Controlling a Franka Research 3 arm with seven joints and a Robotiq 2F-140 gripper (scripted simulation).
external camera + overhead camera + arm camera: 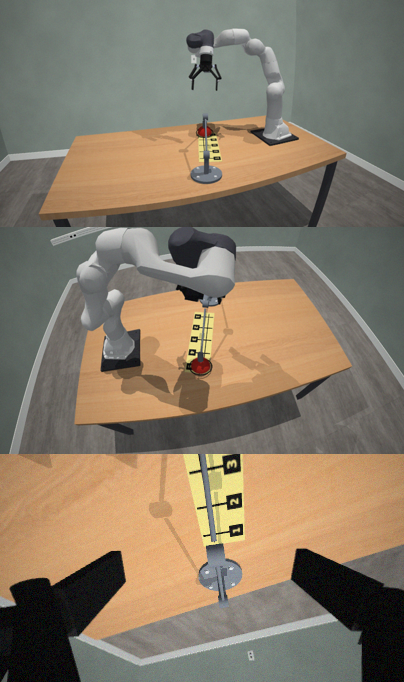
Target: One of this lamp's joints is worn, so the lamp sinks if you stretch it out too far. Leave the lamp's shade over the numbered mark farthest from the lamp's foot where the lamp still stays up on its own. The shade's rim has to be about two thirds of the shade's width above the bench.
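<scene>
Now: hand 370 mm above the yellow strip, 40 mm to the right of it and 20 mm past it. Round my hand: grey round foot (380 mm to the left, 340 mm below, 120 mm ahead).
</scene>
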